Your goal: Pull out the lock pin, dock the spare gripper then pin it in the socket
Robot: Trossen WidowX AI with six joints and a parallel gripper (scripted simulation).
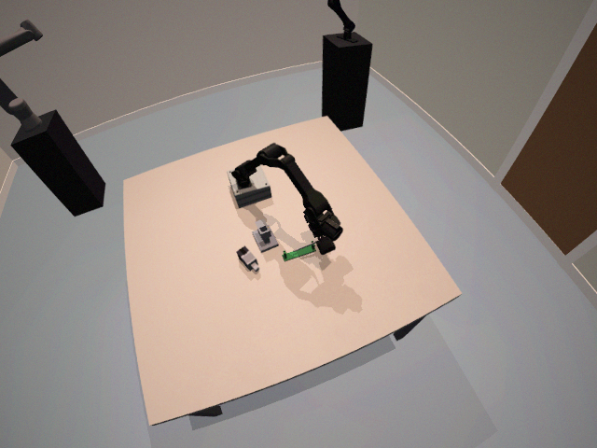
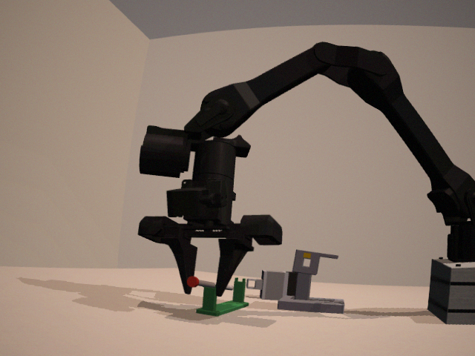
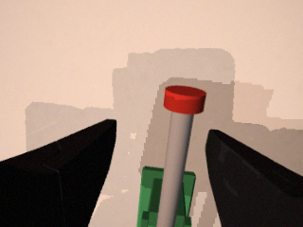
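Now: gripper tip 10 cm to the left of the cradle, 1 cm short of it and 1 cm above it. The rest, counted from my gripper tip: spare gripper 31 cm to the right, 1 cm behind; socket 21 cm to the right, 10 cm behind, 2 cm above.
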